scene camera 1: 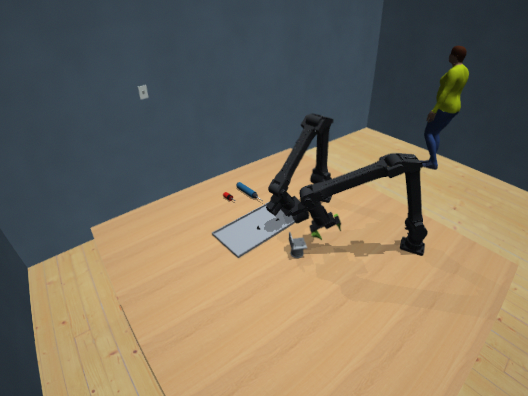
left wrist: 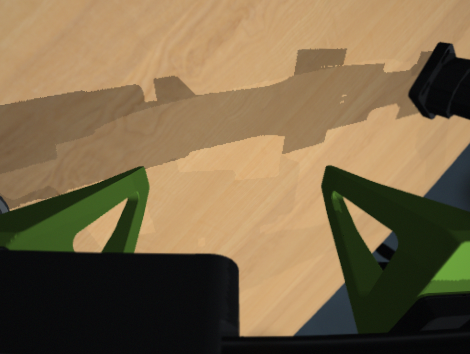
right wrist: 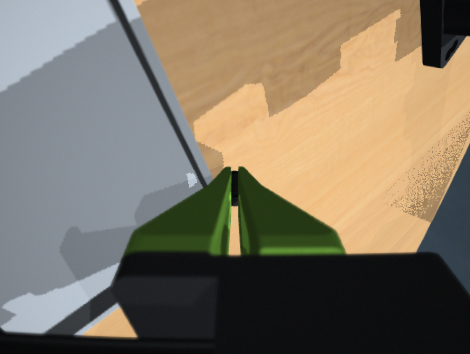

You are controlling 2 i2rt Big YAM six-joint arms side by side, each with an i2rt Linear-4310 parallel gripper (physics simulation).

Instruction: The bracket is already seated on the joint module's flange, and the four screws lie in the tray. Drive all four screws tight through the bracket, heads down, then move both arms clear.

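Frame: origin at the left arm's base, x ahead, y left, z up, level; millimetres.
Where they show: left gripper, fingertip midpoint: (scene camera 1: 331,234) (left wrist: 235,176); right gripper, fingertip midpoint: (right wrist: 234,176); left arm's base at its link origin: (scene camera 1: 412,247) (left wrist: 431,83).
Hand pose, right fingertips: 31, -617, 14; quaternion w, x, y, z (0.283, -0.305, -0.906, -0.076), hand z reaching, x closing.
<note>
Each offset is from my right fingertips to the top centre of the thing, as dx, dy, dz. Level surfaces: height alone.
The bracket (scene camera 1: 299,242) sits on the grey joint module @[+260, +106, +50] (scene camera 1: 297,252). Screw holes are too small to make out. Dark screws @[+195, -138, +0] (scene camera 1: 258,228) @[+86, -84, +0] (scene camera 1: 277,220) lie apart in the grey tray @[+180, -153, +2] (scene camera 1: 239,243) (right wrist: 75,130). My left gripper (scene camera 1: 327,233) (left wrist: 235,176) is open and empty, above and right of the bracket in the scene view. My right gripper (right wrist: 234,176) is shut on a small dark thing, apparently a screw, between its fingertips. It hangs over the tray's right edge in its wrist view. In the scene view its fingers are hidden behind the left arm.
A blue-handled tool @[-59, -341, +27] (scene camera 1: 246,190) and a red tool @[+40, -416, +20] (scene camera 1: 228,195) lie on the table @[dz -14] (scene camera 1: 300,320) behind the tray. The two arms overlap beside the module. A person (scene camera 1: 451,92) stands beyond the table at the right.
</note>
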